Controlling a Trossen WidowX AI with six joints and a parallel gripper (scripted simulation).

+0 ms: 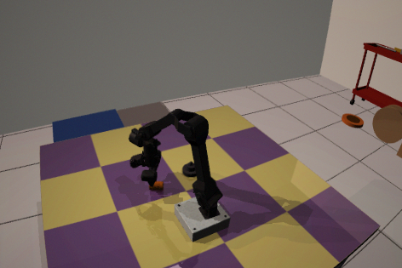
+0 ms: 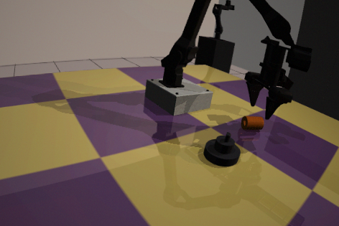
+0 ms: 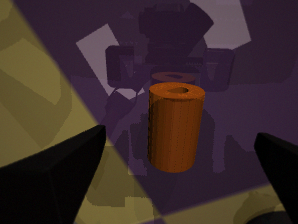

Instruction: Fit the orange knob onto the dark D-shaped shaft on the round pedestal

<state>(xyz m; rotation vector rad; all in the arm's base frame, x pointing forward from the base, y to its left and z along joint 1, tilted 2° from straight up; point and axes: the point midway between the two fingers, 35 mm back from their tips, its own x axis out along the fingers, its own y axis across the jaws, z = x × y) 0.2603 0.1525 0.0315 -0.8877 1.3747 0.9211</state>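
My gripper tip is now 4 cm above the orange knob, 1 cm to the left of it and 1 cm past it. The rest, counted from my gripper tip: dark round pedestal: 20 cm to the right, 6 cm ahead, 3 cm below.
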